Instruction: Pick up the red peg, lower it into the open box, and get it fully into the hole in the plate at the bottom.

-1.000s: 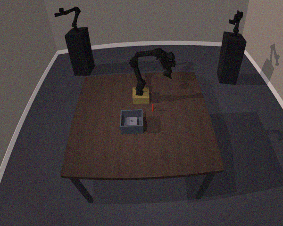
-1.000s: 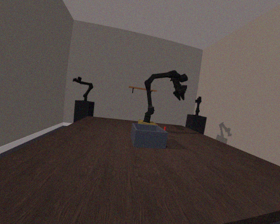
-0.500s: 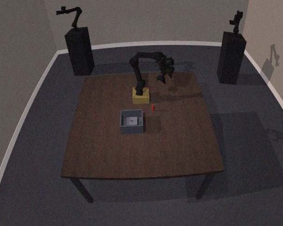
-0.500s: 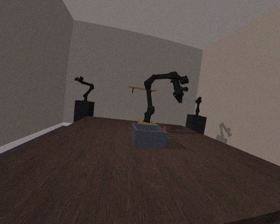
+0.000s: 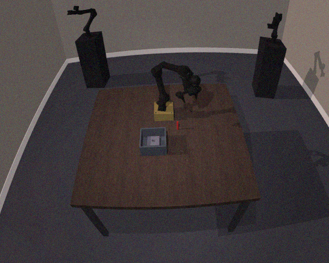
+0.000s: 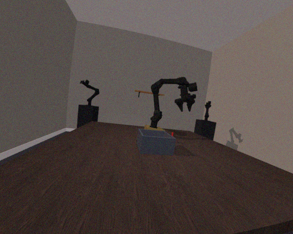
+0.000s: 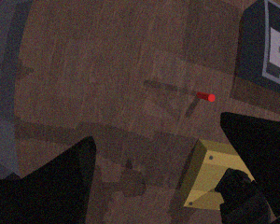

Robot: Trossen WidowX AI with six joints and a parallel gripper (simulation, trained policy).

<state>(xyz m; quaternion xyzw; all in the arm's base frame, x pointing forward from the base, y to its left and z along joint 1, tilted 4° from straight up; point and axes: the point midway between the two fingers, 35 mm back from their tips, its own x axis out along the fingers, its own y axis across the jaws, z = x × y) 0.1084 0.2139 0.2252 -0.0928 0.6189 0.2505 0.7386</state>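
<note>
The red peg lies 220 mm below my gripper tip, 90 mm to the right of it and 40 mm ahead of it. Also, from my gripper tip: pale plate: 260 mm to the right, 230 mm ahead, 210 mm below; then grey-blue box: 260 mm to the right, 230 mm below, 230 mm ahead.
</note>
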